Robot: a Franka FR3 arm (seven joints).
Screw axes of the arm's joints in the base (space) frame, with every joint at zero. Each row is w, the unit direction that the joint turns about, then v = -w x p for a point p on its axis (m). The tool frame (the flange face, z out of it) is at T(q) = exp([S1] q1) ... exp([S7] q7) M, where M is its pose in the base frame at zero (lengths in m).
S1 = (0, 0, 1, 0, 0, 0)
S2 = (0, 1, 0, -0.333, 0, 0)
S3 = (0, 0, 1, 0, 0, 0)
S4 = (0, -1, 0, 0.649, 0, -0.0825)
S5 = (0, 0, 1, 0, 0, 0)
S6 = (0, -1, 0, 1.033, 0, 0)
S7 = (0, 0, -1, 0, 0.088, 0)
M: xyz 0.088 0 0.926 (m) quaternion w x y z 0 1 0 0
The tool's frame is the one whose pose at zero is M.
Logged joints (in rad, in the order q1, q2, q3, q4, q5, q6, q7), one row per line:
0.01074, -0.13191, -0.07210, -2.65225, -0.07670, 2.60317, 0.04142
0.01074, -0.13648, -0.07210, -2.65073, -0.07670, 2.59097, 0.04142
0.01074, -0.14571, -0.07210, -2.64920, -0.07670, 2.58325, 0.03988
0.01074, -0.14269, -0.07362, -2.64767, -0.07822, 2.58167, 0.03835
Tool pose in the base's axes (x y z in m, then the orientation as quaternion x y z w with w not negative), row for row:
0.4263, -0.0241, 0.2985, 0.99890, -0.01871, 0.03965, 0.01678
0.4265, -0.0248, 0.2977, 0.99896, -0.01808, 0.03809, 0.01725
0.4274, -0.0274, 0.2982, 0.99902, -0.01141, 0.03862, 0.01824
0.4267, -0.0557, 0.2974, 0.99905, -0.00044, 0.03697, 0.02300
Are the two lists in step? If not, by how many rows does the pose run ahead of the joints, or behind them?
The pose runs 2 rows ahead of the joints: the pose in row i belongs to the joints in row i + 2.
